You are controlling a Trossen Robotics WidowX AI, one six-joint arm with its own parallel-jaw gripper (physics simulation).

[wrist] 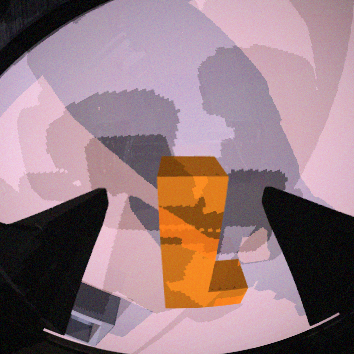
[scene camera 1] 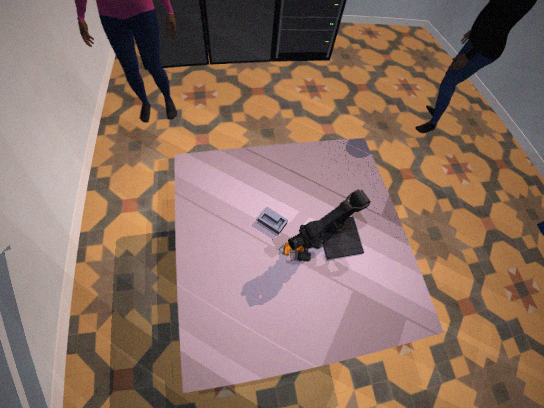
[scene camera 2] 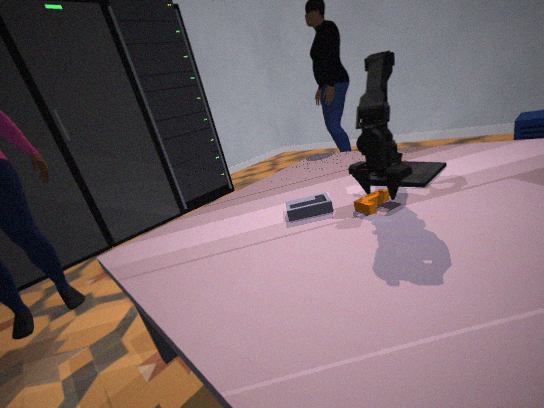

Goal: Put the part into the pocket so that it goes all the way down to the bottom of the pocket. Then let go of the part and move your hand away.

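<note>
The orange L-shaped part lies on the table. In the wrist view its long bar runs up and down, with the short foot at the lower right. The grey block with the pocket stands apart from the part; its recess opens upward and is empty. In the wrist view the left finger hides some of the block. My gripper is open and points down over the part, one finger to each side of the bar, with gaps on both sides.
The pink table carries the arm's black base plate, behind the gripper in scene camera 2. Dark cabinets and two people stand on the floor beyond the table. The arm's shadow falls across the table.
</note>
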